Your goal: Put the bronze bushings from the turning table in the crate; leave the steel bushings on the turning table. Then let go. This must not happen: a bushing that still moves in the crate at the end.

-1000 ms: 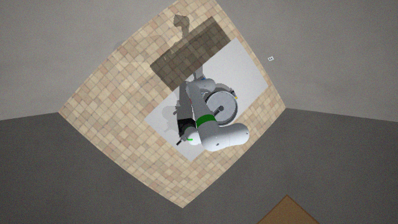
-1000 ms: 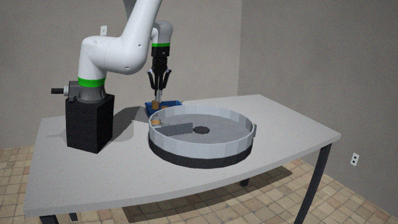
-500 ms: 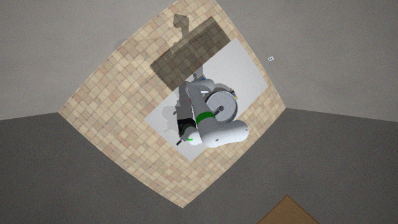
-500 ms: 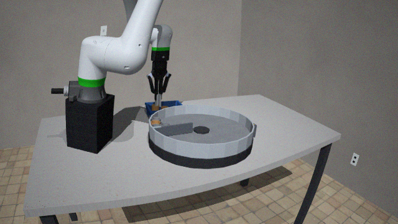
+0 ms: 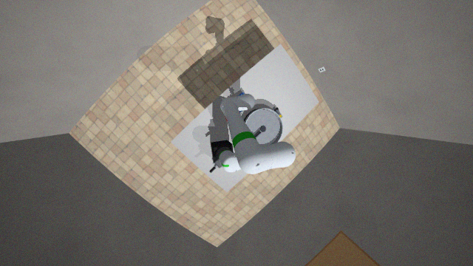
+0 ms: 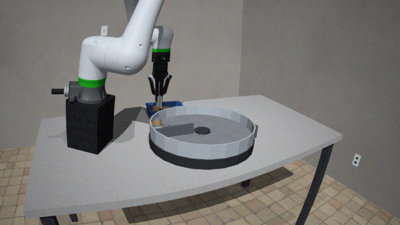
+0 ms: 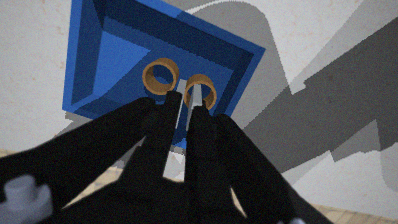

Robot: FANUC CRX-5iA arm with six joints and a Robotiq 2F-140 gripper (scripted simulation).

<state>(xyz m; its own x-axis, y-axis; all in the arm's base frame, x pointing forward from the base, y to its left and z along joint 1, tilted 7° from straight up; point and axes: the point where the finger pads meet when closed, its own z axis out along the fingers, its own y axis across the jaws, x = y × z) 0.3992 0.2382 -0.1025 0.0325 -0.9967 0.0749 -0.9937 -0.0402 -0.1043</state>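
The blue crate lies 5 cm below my hand, 4 cm ahead of it and 1 cm to the right of it. The rest, counted from my hand: grey turning table: 36 cm to the right, 8 cm ahead, 3 cm below.
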